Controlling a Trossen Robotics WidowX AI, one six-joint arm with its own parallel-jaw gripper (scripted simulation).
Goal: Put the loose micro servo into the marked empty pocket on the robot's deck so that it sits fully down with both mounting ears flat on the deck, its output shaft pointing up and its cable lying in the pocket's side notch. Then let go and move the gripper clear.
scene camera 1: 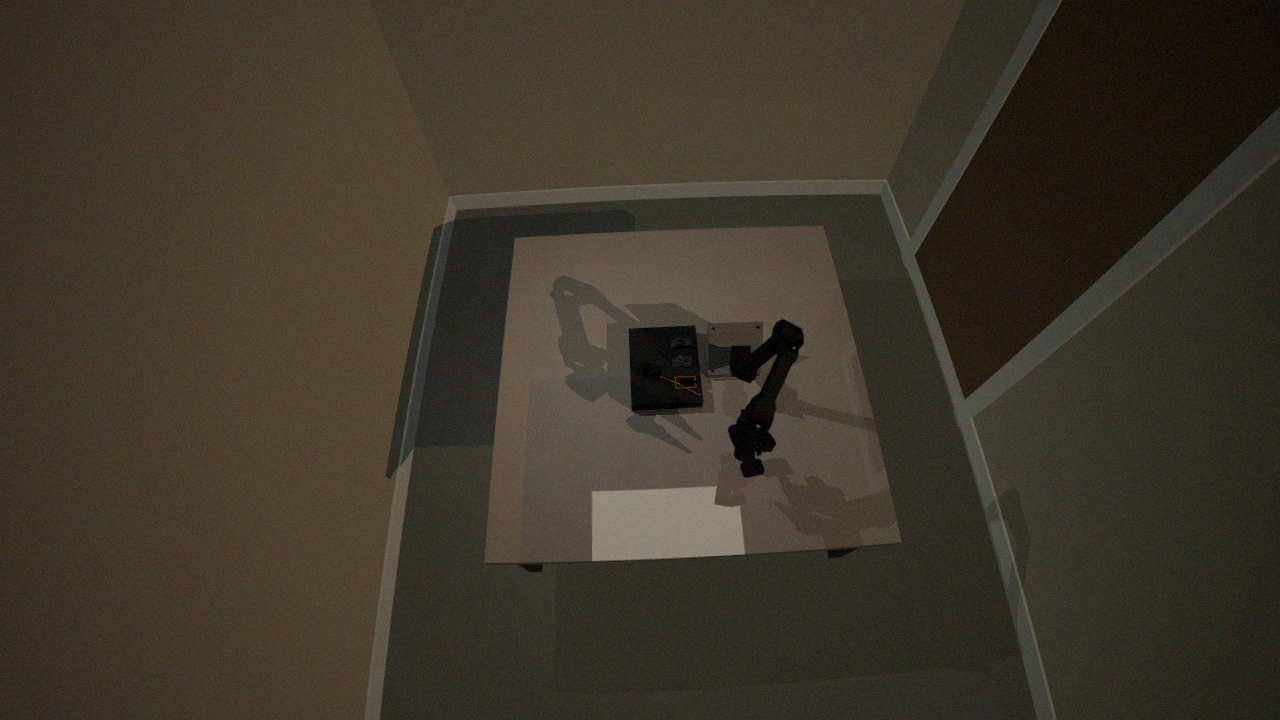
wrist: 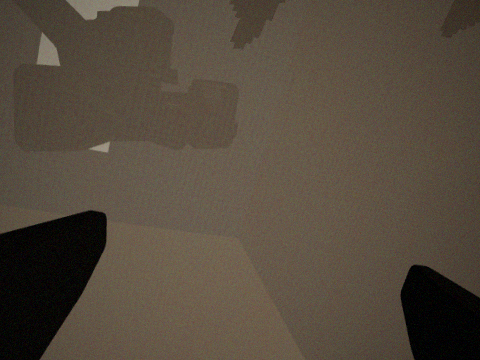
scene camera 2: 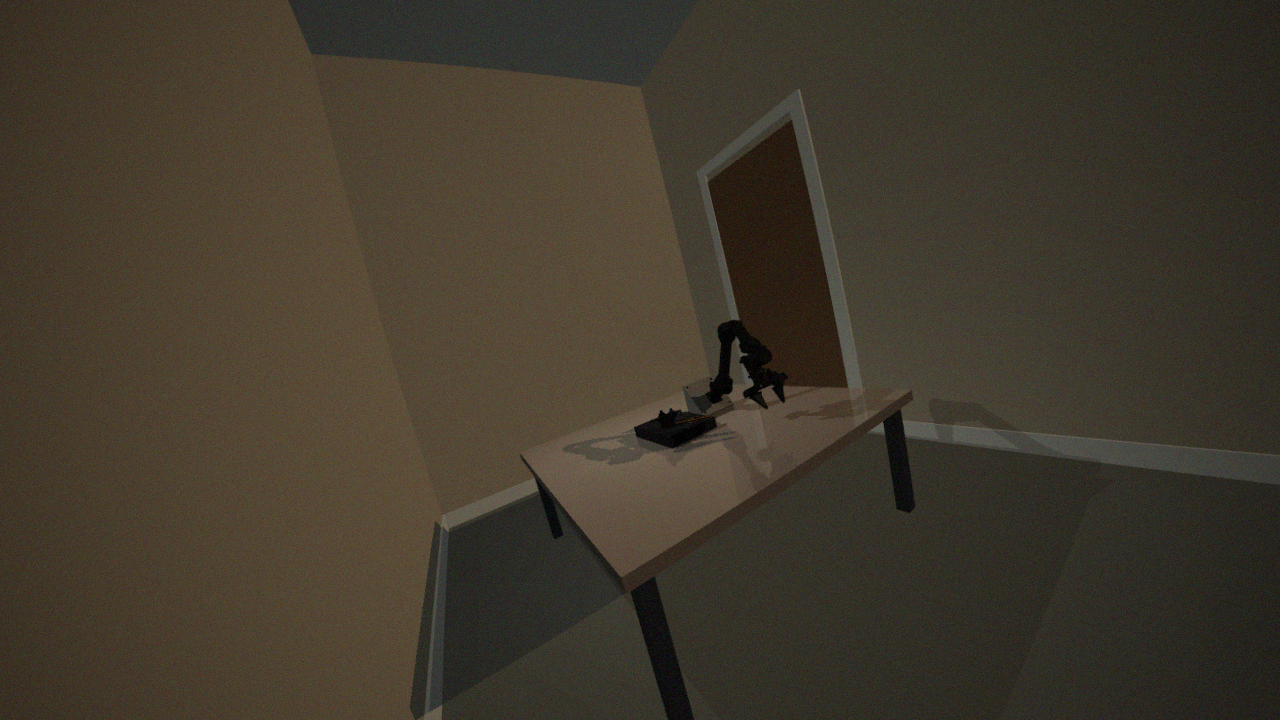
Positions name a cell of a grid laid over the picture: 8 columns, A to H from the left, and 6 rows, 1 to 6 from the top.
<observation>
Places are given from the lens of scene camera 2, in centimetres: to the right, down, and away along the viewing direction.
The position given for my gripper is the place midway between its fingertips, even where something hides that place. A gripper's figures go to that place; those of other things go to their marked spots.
my gripper (scene camera 2: E4): 51, 17, 129
black robot deck (scene camera 2: E4): 5, 31, 148
</observation>
